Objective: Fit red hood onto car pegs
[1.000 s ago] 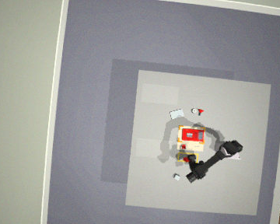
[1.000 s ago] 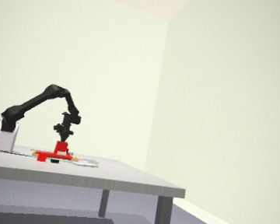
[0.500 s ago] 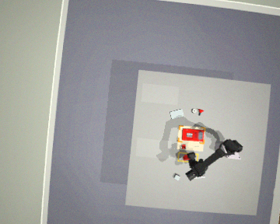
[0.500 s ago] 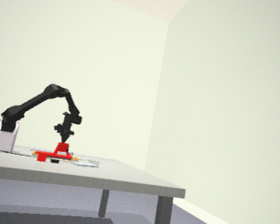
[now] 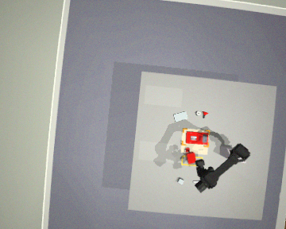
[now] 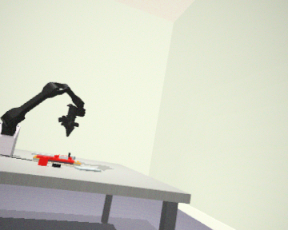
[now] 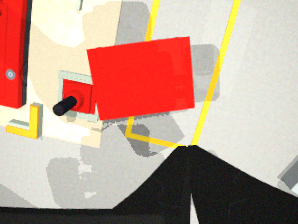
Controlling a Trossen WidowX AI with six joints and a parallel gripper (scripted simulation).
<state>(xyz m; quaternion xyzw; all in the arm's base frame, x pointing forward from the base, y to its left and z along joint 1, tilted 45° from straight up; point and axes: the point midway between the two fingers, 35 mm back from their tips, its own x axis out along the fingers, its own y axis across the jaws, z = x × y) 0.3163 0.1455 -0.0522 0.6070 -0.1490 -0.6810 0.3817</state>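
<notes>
Right now the red hood is 30 mm to the right of my gripper tip and 140 mm below it. Also, from my gripper tip: small pale cube (60 mm ahead, 190 mm to the left, 140 mm below); then pale plate (140 mm ahead, 400 mm to the right, 150 mm below); then thin bar (130 mm behind, 180 mm to the left, 150 mm below).
</notes>
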